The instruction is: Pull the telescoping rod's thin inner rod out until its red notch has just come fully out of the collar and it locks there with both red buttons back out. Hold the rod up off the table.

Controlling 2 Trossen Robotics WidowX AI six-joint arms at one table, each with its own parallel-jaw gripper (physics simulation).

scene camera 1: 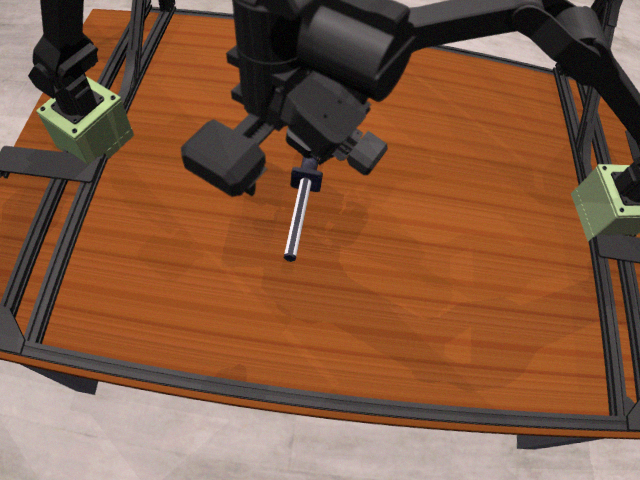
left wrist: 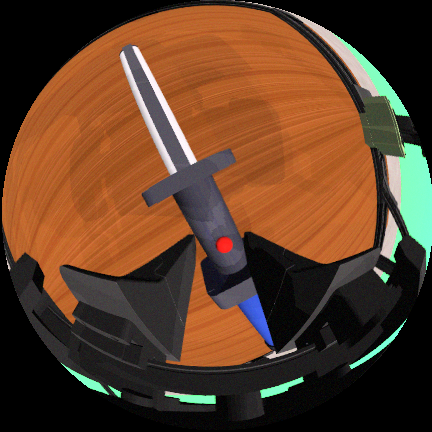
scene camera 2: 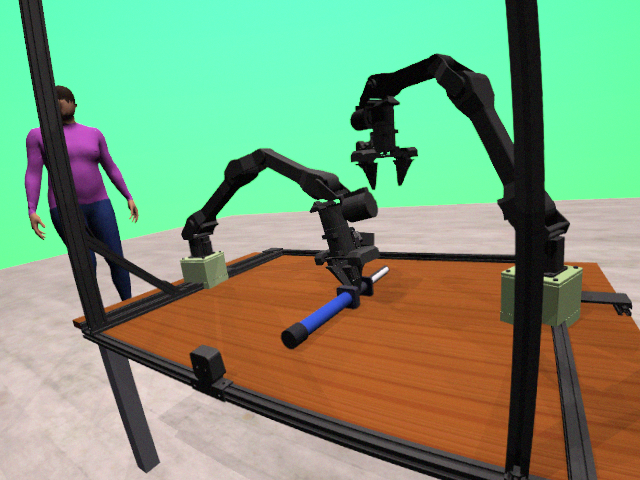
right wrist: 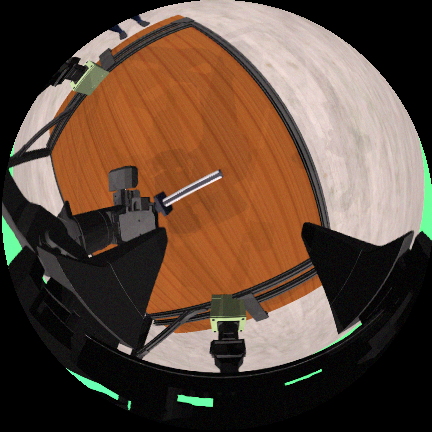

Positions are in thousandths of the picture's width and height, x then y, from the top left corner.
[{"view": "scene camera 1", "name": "my left gripper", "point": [487,326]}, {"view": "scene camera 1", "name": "my right gripper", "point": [432,339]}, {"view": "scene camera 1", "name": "telescoping rod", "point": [482,353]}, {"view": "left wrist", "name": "my left gripper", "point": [508,554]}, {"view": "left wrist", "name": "telescoping rod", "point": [527,647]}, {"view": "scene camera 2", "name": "my left gripper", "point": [554,607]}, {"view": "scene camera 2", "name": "my right gripper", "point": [605,393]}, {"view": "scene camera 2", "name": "telescoping rod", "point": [545,620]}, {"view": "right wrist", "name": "my left gripper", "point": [341,490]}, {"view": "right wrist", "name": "my right gripper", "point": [547,538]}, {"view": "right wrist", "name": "telescoping rod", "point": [369,478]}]
